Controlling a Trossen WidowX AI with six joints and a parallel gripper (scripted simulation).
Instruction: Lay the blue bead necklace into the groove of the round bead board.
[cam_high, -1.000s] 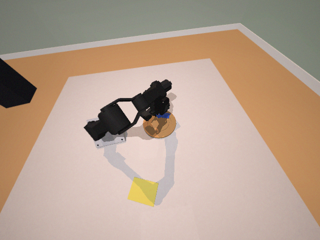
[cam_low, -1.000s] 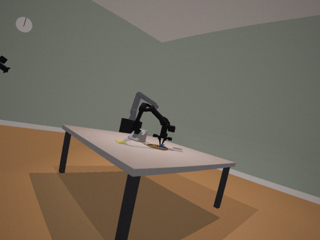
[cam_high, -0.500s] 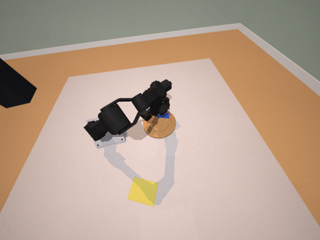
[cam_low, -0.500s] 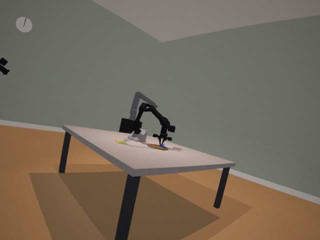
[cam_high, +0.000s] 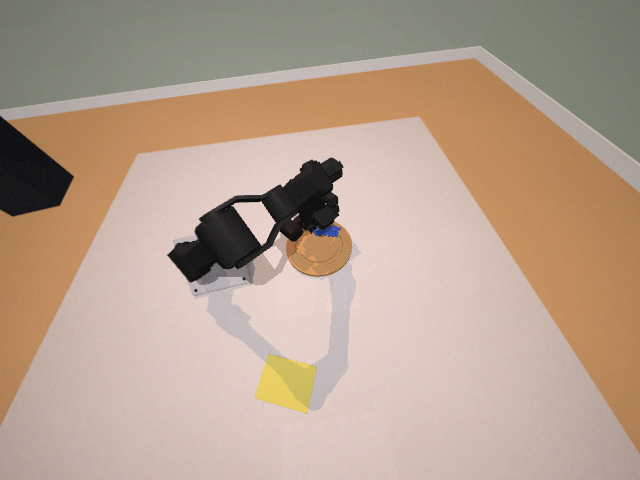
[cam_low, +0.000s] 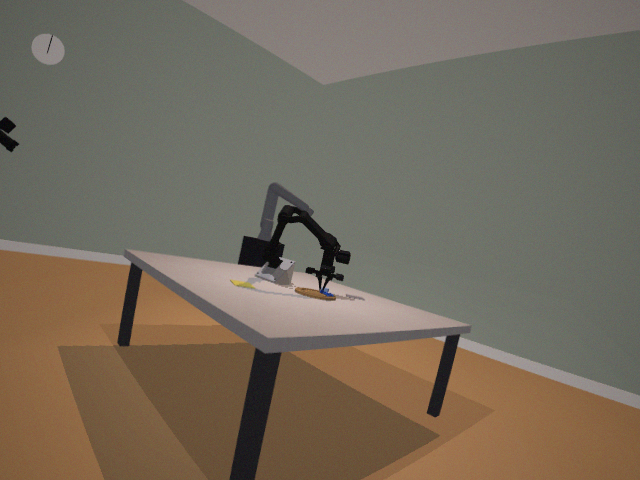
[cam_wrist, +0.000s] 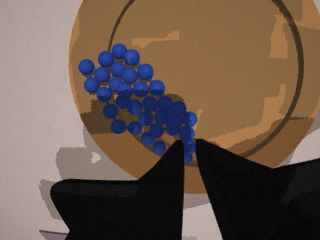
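My gripper tip is 10 mm short of the round bead board, 50 mm to the left of it and 10 mm above it. From my gripper tip the other things lie so: yellow square patch 150 mm behind, 370 mm to the right, 20 mm below; flat grey tile 50 mm ahead, 260 mm to the left, 20 mm below; light blue cube 80 mm behind, 150 mm to the left, 10 mm below.
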